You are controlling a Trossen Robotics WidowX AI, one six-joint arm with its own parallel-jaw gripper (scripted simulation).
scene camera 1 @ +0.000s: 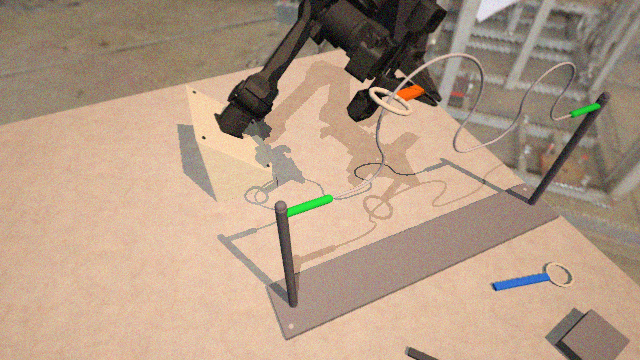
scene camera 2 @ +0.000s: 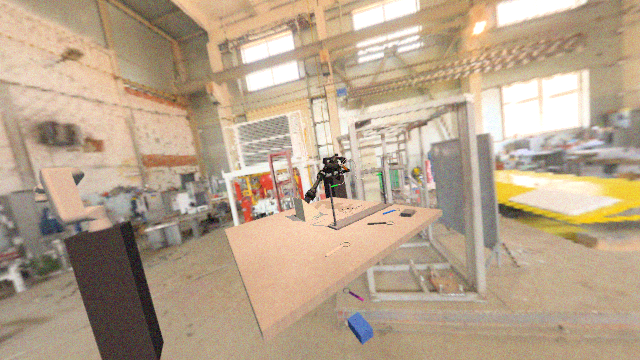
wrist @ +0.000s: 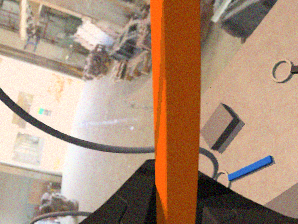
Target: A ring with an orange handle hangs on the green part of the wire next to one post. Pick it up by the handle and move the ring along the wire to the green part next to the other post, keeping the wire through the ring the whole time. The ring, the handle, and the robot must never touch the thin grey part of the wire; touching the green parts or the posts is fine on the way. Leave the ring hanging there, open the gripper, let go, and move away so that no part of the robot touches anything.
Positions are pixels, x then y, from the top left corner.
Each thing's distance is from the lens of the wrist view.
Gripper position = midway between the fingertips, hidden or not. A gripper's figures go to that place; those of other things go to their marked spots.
my gripper [wrist: 162,169]: 10 cm
grey block [wrist: 216,130]: 60 cm
